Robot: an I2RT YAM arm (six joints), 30 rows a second.
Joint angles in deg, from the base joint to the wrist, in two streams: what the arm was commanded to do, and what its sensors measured. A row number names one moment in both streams.
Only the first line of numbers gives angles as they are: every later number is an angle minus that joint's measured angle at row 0.
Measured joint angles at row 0:
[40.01 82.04 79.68 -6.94 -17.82 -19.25]
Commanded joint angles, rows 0 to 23:
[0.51 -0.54 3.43 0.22 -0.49 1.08]
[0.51 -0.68 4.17 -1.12 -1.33 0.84]
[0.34 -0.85 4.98 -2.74 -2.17 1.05]
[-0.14 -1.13 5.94 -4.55 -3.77 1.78]
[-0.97 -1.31 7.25 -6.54 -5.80 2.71]
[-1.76 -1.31 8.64 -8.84 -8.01 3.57]
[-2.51 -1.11 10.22 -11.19 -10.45 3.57]
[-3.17 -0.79 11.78 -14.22 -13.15 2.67]
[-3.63 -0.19 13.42 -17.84 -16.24 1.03]
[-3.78 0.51 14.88 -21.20 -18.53 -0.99]
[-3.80 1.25 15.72 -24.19 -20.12 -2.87]
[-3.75 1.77 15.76 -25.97 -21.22 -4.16]
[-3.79 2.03 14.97 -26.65 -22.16 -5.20]
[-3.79 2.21 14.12 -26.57 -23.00 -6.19]
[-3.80 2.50 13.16 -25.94 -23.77 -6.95]
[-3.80 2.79 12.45 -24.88 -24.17 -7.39]
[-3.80 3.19 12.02 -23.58 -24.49 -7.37]
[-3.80 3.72 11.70 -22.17 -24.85 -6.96]
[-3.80 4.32 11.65 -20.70 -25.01 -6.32]
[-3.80 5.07 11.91 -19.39 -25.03 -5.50]
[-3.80 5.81 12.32 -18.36 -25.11 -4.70]
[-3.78 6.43 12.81 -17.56 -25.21 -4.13]
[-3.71 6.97 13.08 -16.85 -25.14 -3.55]
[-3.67 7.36 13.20 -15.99 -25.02 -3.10]
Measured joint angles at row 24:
[-3.45 6.12 11.80 -20.59 -22.43 -4.72]
